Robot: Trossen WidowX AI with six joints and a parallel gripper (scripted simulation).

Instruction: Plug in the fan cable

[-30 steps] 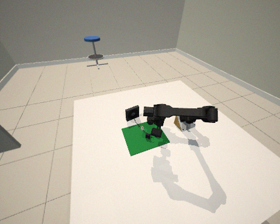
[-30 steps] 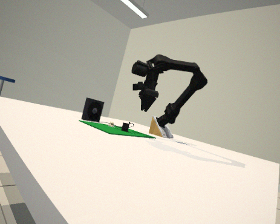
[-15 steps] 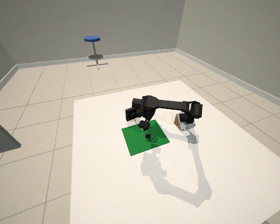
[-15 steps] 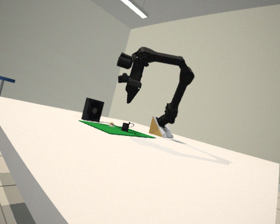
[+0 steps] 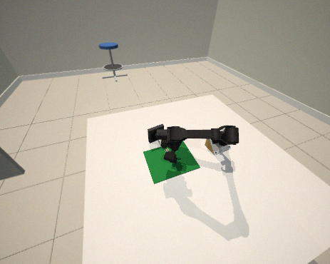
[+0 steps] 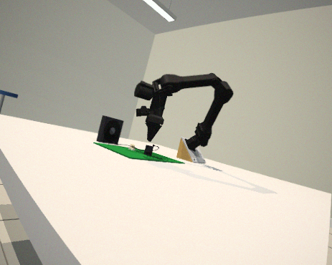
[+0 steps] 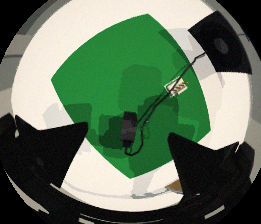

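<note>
The black plug is 10 mm behind my gripper tip, 10 mm to the left of it and 40 mm below it. From my gripper tip the other things lie so: green board 10 mm ahead, 20 mm to the right, 70 mm below; then four-pin header 90 mm to the right, 60 mm below; then black fan 40 mm ahead, 220 mm to the right.
</note>
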